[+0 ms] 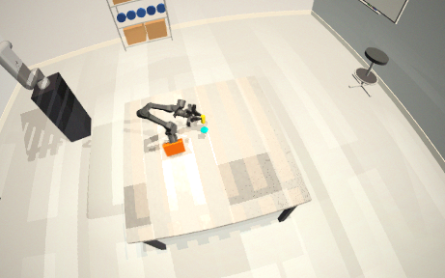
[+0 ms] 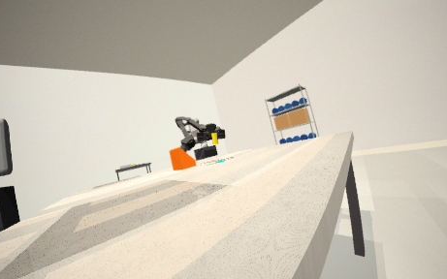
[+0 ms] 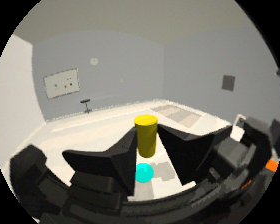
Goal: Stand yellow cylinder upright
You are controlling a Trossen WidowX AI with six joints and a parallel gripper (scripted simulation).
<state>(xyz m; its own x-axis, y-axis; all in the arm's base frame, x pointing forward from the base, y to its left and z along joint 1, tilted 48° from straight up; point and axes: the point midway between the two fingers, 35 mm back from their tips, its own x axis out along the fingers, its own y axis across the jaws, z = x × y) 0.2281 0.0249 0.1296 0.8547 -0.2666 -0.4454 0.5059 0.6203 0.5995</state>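
The yellow cylinder lies 20 mm below my gripper tip. Also, from my gripper tip: cyan circle: 160 mm below.
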